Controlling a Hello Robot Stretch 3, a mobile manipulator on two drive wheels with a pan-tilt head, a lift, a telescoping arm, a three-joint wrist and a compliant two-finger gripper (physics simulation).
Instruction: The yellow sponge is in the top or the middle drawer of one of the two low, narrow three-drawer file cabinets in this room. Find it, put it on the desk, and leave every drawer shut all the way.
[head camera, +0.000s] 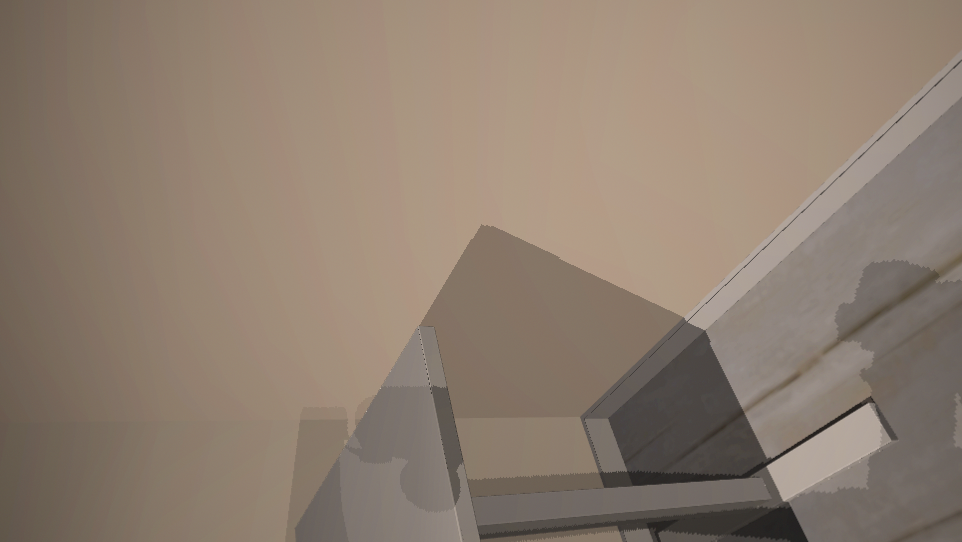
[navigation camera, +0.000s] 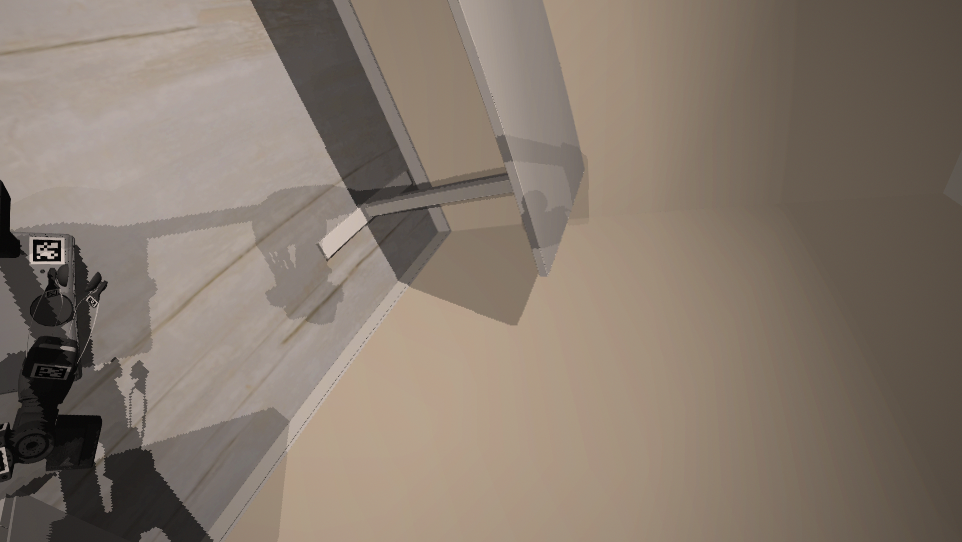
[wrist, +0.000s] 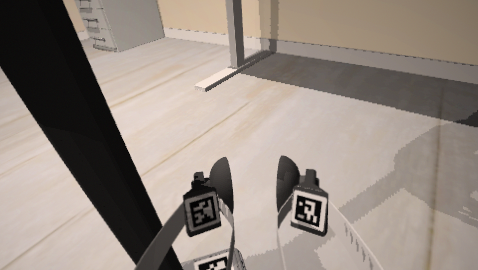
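The desk (head camera: 397, 430) (navigation camera: 538, 87) stands by the wall, seen sideways in the head and navigation views; its leg (head camera: 626, 503) (navigation camera: 464, 191) (wrist: 235, 35) and floor foot (head camera: 831, 447) (navigation camera: 343, 233) (wrist: 217, 79) also show. A grey file cabinet (wrist: 132, 25) stands at the upper left of the wrist view, its front with handles turned left and partly cut off; no drawer visibly sticks out. My gripper (navigation camera: 78, 278) (wrist: 254, 175) is open and empty above the floor, with the desk leg beyond it. The yellow sponge does not show.
The dark mast (wrist: 85, 130) crosses the left of the wrist view. A pale baseboard (head camera: 834, 181) (navigation camera: 343, 363) (wrist: 350, 52) runs along the wall. Shadows of the robot and desk lie on the floor. A grey surface (navigation camera: 47, 521) at the navigation view's lower left is too cut off to name.
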